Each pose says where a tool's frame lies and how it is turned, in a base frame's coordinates. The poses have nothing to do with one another.
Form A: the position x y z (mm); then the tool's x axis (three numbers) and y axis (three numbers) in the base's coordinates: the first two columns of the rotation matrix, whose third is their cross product.
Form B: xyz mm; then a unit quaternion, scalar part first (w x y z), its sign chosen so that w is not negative. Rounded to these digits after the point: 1 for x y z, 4 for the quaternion.
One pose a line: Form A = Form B
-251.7 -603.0 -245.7 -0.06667 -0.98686 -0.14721 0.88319 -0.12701 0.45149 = -251.7 -603.0 -245.7 0.6493 0.2123 -0.1221 -0.7200
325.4 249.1 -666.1 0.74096 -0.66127 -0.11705 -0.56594 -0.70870 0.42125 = 325.4 249.1 -666.1 0.1823 0.9150 -0.3353 -0.1308
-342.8 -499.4 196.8 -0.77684 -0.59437 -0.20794 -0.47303 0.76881 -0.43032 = -342.8 -499.4 196.8 0.1685 -0.2884 0.9252 -0.1800
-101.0 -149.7 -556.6 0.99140 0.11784 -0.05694 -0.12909 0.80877 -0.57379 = -101.0 -149.7 -556.6 0.9509 -0.3023 0.0093 0.0649
